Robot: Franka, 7 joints.
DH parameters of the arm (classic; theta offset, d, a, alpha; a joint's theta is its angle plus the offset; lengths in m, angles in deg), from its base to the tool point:
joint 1: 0 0.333 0 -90
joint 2: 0 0 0 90
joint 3: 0 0.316 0.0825 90
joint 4: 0 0 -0.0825 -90
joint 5: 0 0.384 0 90
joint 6: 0 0 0.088 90
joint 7: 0 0.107 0 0
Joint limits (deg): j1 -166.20..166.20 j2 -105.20..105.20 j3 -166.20..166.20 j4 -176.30..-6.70 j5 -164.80..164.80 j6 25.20..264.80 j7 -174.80..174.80
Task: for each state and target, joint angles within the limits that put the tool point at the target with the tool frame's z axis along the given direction. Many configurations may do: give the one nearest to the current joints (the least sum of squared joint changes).
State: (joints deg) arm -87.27 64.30 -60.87 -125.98 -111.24 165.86 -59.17
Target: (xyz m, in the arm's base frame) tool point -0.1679 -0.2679 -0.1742 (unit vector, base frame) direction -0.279 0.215 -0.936
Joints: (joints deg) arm -100.22 79.48 -20.10 -108.91 -117.74 180.80 -59.17
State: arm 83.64 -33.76 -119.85 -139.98 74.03 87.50 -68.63
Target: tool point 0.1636 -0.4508 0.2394 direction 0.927 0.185 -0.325
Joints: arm 64.09 -15.69 -142.33 -135.37 73.44 113.52 -68.63
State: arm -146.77 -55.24 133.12 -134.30 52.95 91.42 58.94
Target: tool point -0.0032 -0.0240 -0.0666 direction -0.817 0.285 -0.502
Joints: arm -106.76 -81.47 166.20 -155.32 104.04 98.71 58.94
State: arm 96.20 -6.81 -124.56 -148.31 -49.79 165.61 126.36
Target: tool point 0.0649 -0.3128 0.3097 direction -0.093 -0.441 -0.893
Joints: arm 86.42 30.33 -166.20 -175.95 -17.65 170.96 126.36
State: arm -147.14 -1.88 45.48 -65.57 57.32 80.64 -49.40
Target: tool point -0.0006 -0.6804 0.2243 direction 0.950 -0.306 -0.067
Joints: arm -124.75 47.53 35.03 -95.08 75.73 116.71 -49.40
